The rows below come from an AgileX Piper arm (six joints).
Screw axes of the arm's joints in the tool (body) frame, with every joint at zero. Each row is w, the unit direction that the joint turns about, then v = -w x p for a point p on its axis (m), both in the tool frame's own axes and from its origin. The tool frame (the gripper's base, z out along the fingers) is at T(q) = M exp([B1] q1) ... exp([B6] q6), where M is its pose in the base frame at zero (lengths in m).
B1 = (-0.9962, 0, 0.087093, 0, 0.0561, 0)
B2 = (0, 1, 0, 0.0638, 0, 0.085)
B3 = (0, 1, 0, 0.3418, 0, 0.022)
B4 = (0, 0, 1, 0, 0, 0)
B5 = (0, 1, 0, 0.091, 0, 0)
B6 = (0, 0, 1, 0, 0, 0)
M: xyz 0.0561 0 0.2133 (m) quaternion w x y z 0.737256 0 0.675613 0
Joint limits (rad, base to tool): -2.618..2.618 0..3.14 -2.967..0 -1.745..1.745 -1.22..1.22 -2.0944..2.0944
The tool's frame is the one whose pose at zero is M.
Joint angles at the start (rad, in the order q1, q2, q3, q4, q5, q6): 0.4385 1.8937 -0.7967 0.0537 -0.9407 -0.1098
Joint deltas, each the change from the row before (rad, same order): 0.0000 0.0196 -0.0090 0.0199 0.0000 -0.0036; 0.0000 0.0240 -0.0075 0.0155 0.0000 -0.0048; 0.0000 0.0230 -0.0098 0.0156 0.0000 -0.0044; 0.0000 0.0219 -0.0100 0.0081 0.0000 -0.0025; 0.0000 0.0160 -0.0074 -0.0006 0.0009 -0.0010; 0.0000 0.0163 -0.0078 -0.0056 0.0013 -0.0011; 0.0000 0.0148 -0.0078 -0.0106 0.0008 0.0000; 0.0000 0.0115 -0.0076 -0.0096 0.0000 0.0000
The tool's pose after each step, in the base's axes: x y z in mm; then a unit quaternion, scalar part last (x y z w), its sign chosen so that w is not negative. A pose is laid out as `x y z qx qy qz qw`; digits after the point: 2 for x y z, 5 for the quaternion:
338.72 152.87 166.54 -0.16532 0.71627 0.10267 0.67014
341.43 152.89 159.34 -0.16127 0.72307 0.09822 0.66446
344.43 153.03 152.95 -0.15674 0.72878 0.09406 0.65990
347.14 153.65 146.96 -0.15497 0.73330 0.09136 0.65567
348.90 154.53 142.50 -0.15654 0.73615 0.09034 0.65223
350.57 155.77 137.95 -0.16054 0.73850 0.08984 0.64868
352.05 157.33 133.99 -0.16629 0.73969 0.09043 0.64578
353.46 158.76 131.29 -0.17120 0.73976 0.09120 0.64431

